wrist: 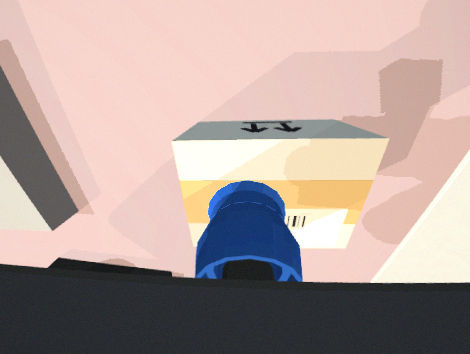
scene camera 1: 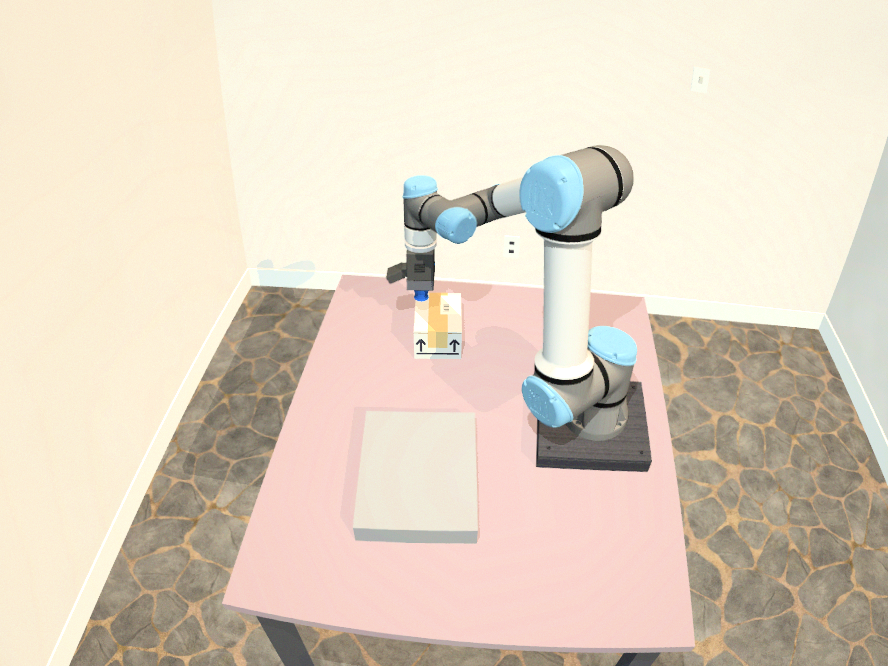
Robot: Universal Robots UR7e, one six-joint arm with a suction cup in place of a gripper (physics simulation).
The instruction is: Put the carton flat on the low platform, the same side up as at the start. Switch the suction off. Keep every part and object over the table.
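Pixels of known places: hand, tool point: (wrist: 246, 214) (scene camera 1: 421, 297); arm's base, link origin: (scene camera 1: 595, 416).
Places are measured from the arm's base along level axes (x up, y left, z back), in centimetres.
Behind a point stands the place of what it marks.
The carton (scene camera 1: 438, 322) {y -25.2, x 4.8, z -37.5 cm} (wrist: 270, 160) {y -28.8, x 4.7, z -42.1 cm} stands upright on the pink table near its back edge. It is white with a tan tape band, a barcode label on top and up arrows on its front side. My suction cup (scene camera 1: 421, 295) (wrist: 246, 200) is blue and points down. It hangs above the carton's top, apart from it, and holds nothing; it hides part of the tape in the wrist view. The low platform (scene camera 1: 417, 473) {y 19.4, x 0.8, z -38.2 cm} (wrist: 12, 200) {y 4.5, x 0.9, z -32.8 cm} is a flat, pale grey slab on the table, in front of the carton in the scene view.
The arm's dark base plate (scene camera 1: 588, 455) {y 11.9, x 0.1, z -2.4 cm} stands on the right side of the pink table (scene camera 1: 322, 573) {y 43.3, x -4.0, z -54.5 cm}. The arm reaches over the table from there. A cream wall (scene camera 1: 358, 107) rises behind the table's back edge.
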